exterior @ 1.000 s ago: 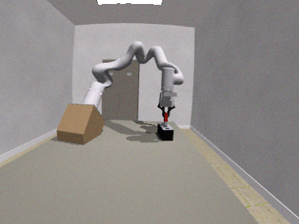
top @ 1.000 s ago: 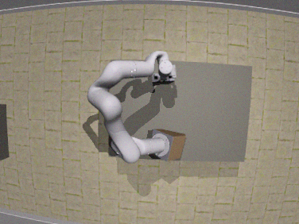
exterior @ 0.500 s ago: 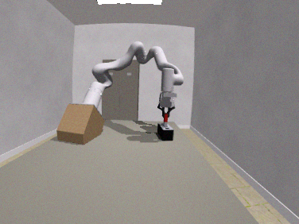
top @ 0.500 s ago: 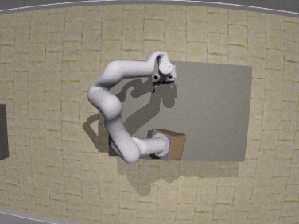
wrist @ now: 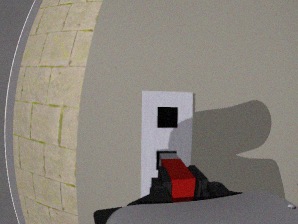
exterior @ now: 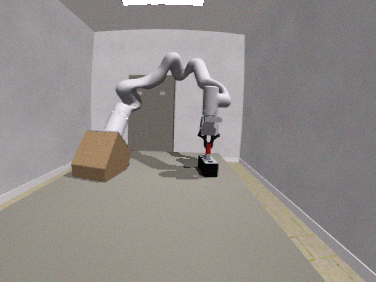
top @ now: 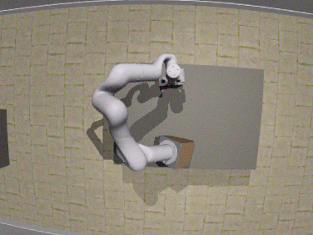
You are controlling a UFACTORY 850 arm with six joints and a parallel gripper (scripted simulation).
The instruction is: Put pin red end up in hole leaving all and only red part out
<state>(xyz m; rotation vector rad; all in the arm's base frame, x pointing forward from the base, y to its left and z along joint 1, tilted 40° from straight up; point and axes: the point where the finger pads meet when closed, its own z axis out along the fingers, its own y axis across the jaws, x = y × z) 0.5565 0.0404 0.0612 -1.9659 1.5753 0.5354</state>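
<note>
The pin is 10 mm below my hand. The rest, counted from my hand: block (120 mm below).
</note>
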